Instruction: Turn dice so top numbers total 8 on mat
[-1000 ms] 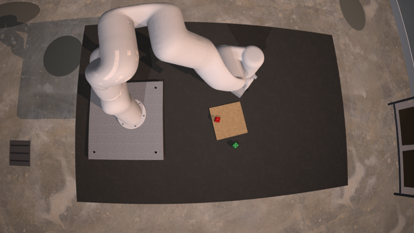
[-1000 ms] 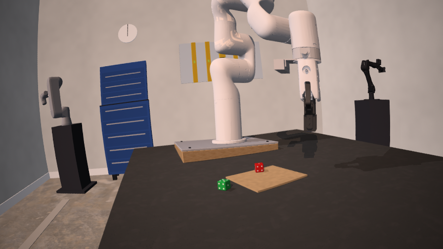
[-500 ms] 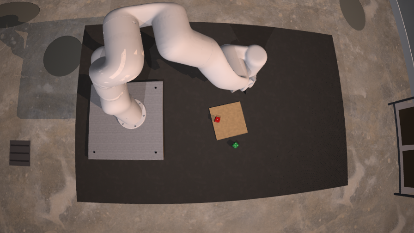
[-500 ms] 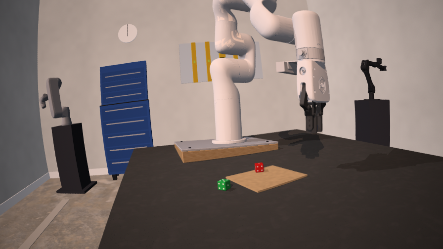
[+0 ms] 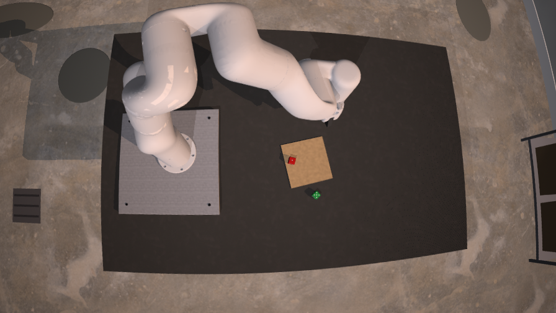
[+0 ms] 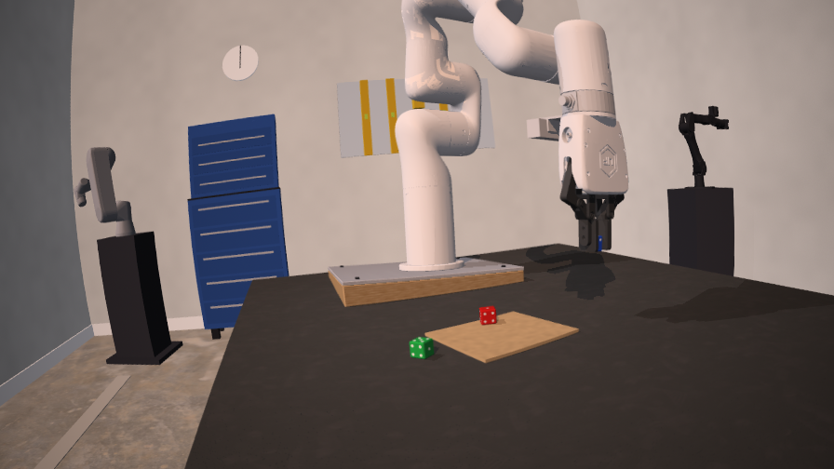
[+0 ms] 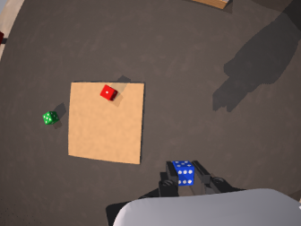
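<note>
The blue die is 1 cm below my hand. Also, from my hand: tan mat: 14 cm to the right, 11 cm below, 1 cm ahead; green die: 24 cm to the right, 10 cm below, 5 cm ahead; red die: 14 cm to the right, 10 cm below, 5 cm behind.
</note>
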